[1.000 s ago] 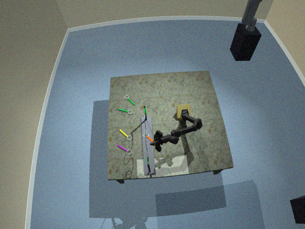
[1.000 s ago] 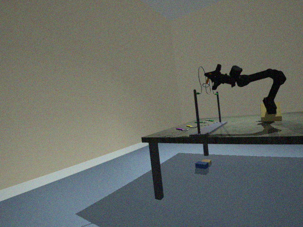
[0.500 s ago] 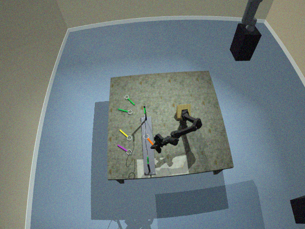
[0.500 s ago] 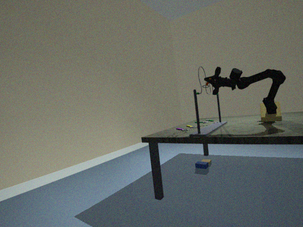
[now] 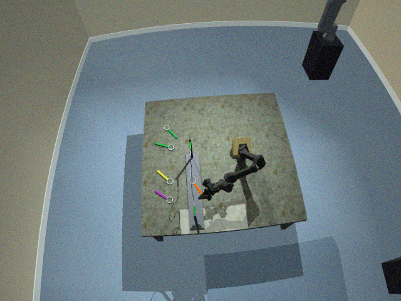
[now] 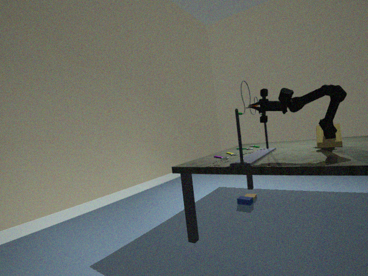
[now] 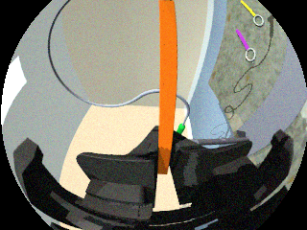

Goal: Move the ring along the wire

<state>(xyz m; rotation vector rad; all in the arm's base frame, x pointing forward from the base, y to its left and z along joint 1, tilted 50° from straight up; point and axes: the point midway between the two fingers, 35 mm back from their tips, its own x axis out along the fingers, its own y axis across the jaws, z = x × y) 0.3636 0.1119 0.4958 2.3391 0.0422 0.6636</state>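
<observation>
Right now my gripper tip is 9 cm to the left of the orange-handled ring and 1 cm short of it.
</observation>
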